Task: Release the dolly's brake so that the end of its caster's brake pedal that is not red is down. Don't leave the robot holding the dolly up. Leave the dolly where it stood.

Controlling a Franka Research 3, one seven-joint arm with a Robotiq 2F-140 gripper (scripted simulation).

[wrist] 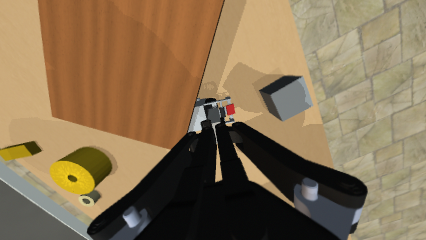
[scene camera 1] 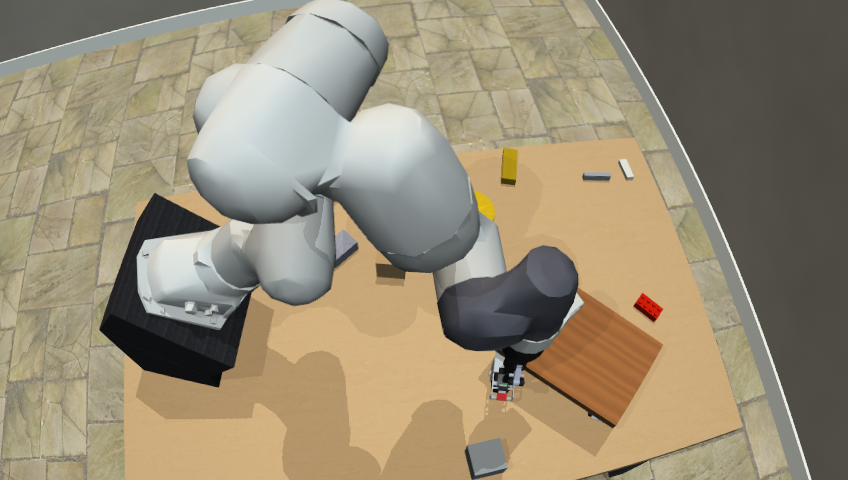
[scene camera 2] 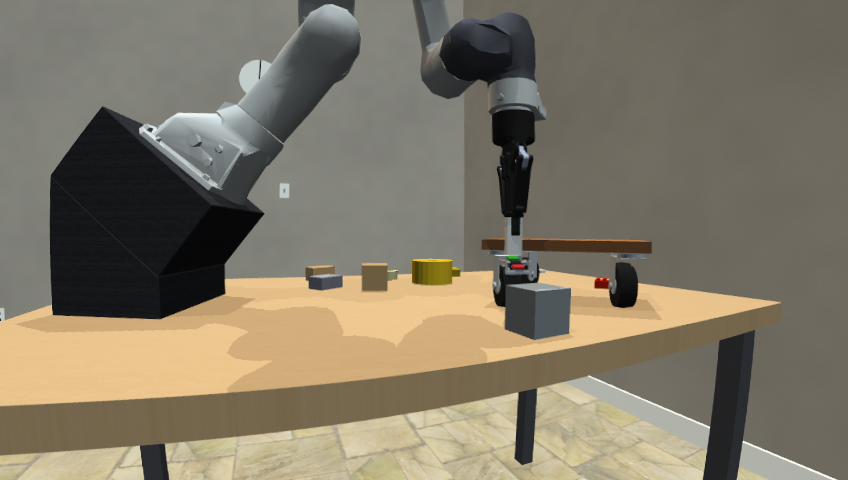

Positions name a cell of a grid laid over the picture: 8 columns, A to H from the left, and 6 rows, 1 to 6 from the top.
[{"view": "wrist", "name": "gripper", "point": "E3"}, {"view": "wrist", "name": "yellow cylinder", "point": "B5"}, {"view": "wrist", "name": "grey cube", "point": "F3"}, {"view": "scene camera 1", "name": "gripper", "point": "E5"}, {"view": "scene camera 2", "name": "gripper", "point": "E4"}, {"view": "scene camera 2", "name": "yellow cylinder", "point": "E4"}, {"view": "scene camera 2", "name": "grey cube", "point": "F4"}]
